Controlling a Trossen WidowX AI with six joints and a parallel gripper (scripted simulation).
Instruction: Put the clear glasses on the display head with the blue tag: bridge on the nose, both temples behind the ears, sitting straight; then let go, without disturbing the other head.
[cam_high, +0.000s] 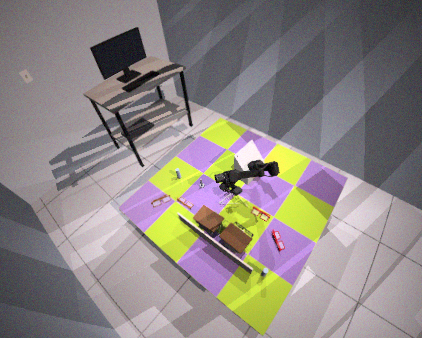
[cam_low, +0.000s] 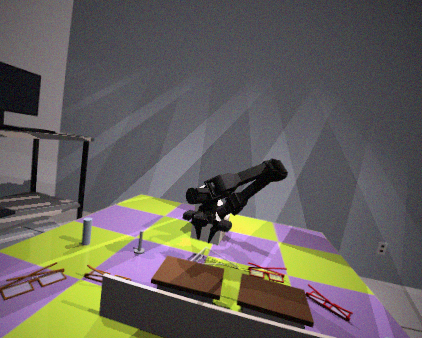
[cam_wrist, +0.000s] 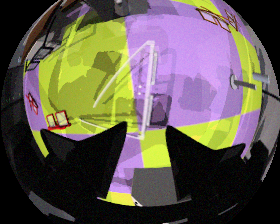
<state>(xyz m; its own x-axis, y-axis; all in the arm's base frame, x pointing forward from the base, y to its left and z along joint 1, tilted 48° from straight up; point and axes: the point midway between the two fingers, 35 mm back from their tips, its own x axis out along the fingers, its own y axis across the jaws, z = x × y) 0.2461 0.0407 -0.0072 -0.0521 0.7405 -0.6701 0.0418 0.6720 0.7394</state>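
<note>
The grey peg lies 9 cm ahead of my gripper tip, 23 cm to the right of it and 6 cm below it. The rest, counted from my gripper tip: low grey wall: 34 cm ahead, 19 cm to the left, 3 cm below.
</note>
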